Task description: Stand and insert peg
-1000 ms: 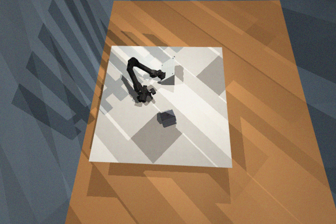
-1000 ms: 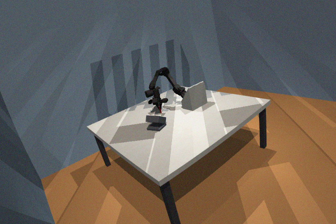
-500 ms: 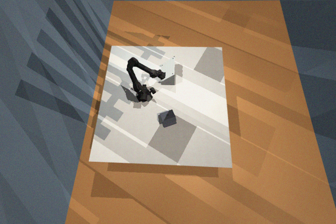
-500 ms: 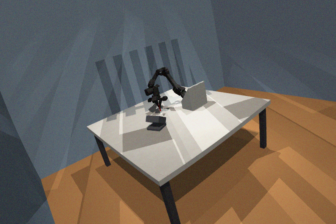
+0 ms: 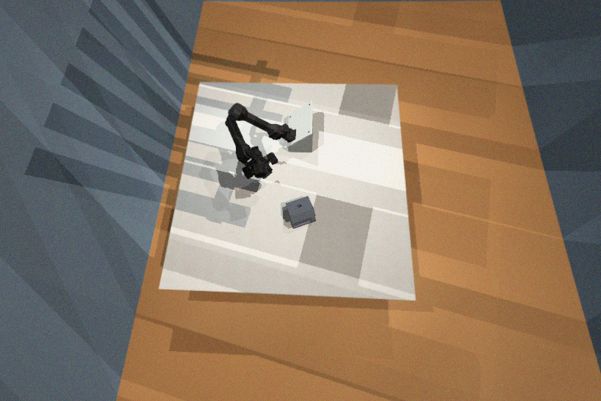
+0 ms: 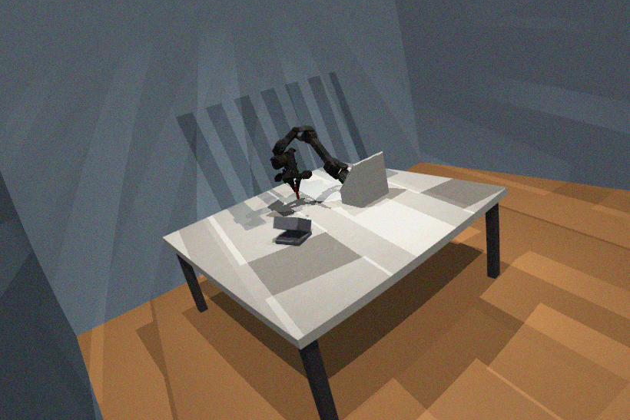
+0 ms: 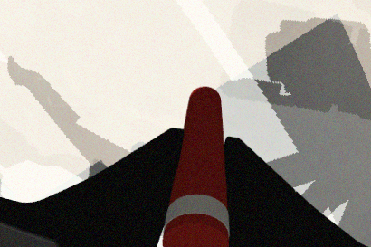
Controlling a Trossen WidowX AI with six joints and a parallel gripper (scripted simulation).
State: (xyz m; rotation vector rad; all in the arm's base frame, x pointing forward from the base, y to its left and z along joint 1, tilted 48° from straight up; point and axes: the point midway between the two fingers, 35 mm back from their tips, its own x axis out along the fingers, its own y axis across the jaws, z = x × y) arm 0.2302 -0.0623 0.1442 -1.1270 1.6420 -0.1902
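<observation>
Now: gripper tip 22 cm to the right of the grey sloped panel, 19 cm short of it and 5 cm above it. The rest, counted from my gripper tip: red peg: 2 cm above.
</observation>
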